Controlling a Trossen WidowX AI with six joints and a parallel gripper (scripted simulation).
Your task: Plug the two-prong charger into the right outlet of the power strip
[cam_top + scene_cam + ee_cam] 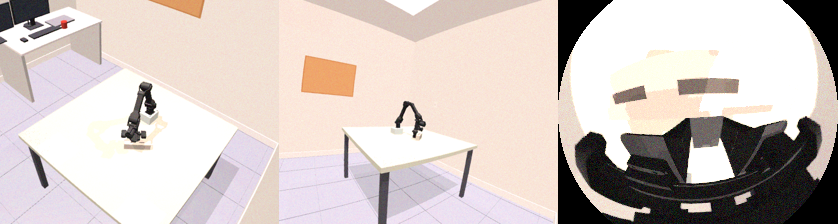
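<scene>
My gripper tip is now 10 mm to the right of the grey charger, 10 mm below it and 10 mm short of it.
</scene>
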